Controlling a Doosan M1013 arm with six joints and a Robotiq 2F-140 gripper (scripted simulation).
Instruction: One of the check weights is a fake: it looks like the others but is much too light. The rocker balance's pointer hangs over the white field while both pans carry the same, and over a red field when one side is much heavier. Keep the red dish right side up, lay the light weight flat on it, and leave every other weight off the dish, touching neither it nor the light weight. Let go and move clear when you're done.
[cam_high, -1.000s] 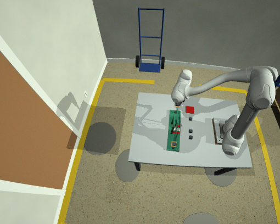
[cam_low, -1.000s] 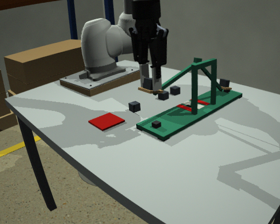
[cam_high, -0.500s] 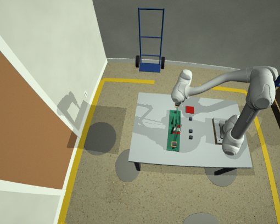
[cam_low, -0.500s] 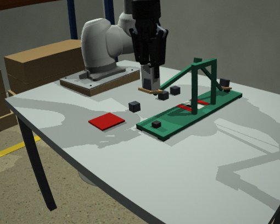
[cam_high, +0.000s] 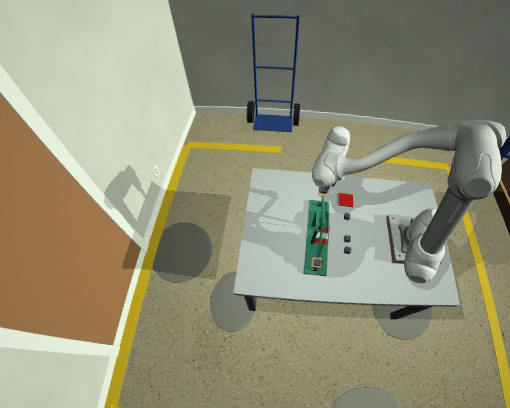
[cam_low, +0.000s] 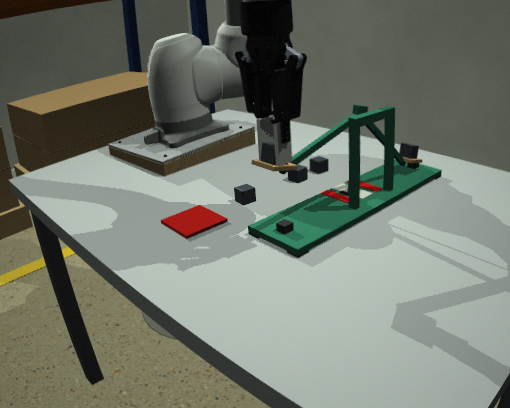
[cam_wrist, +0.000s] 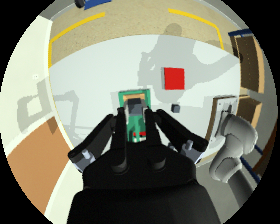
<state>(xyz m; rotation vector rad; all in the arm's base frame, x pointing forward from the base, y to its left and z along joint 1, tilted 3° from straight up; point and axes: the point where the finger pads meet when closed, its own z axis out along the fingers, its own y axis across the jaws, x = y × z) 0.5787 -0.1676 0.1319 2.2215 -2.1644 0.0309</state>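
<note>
The flat red dish lies 17 cm below my hand, 17 cm behind it and 6 cm to the right of it. Round my hand: green rocker balance: 20 cm to the left, 8 cm below, 1 cm behind.
</note>
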